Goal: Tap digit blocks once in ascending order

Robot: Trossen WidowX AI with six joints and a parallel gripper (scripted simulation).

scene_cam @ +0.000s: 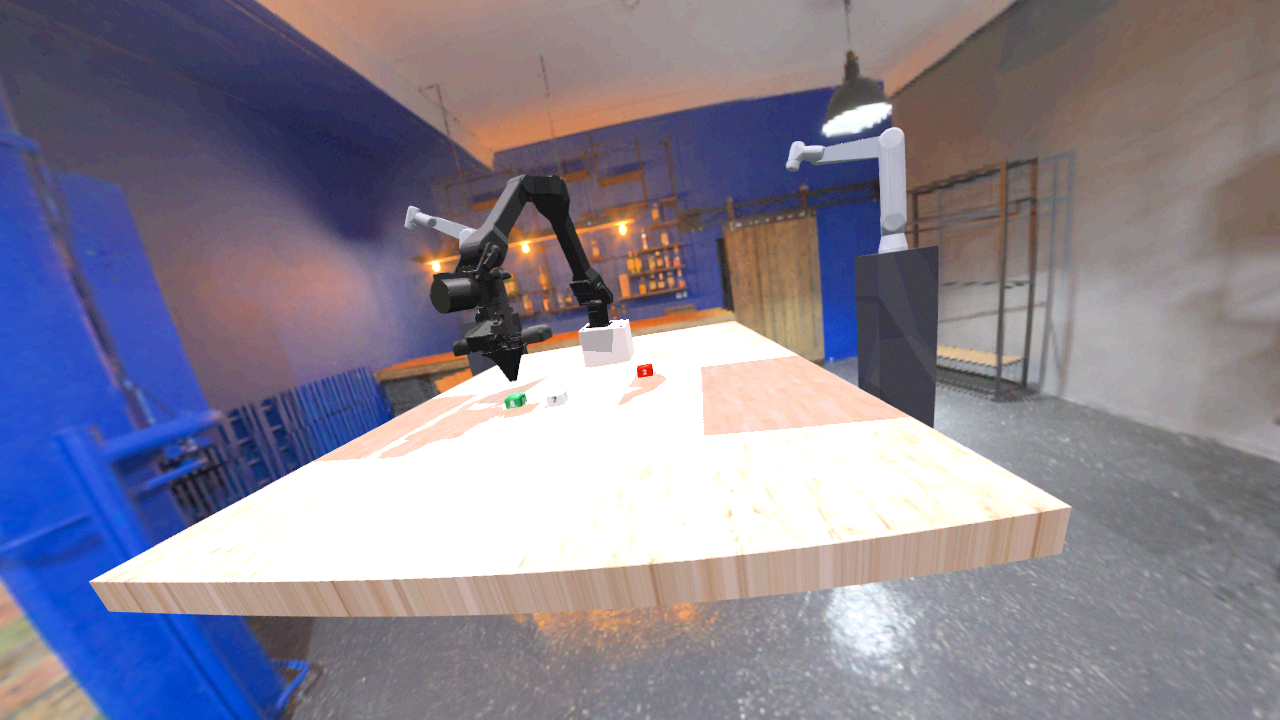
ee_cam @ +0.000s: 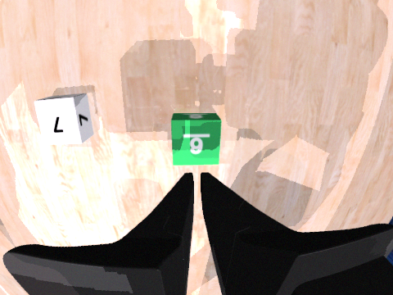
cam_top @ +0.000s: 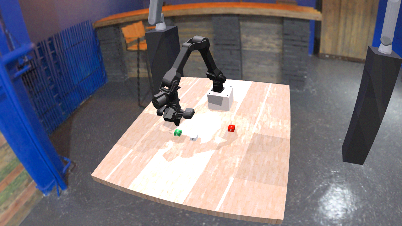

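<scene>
My gripper tip is 1 cm short of the green block and 4 cm above it. Round my gripper tip: red block (12 cm behind, 25 cm to the left, 4 cm below); white block (1 cm ahead, 10 cm to the left, 4 cm below).
</scene>
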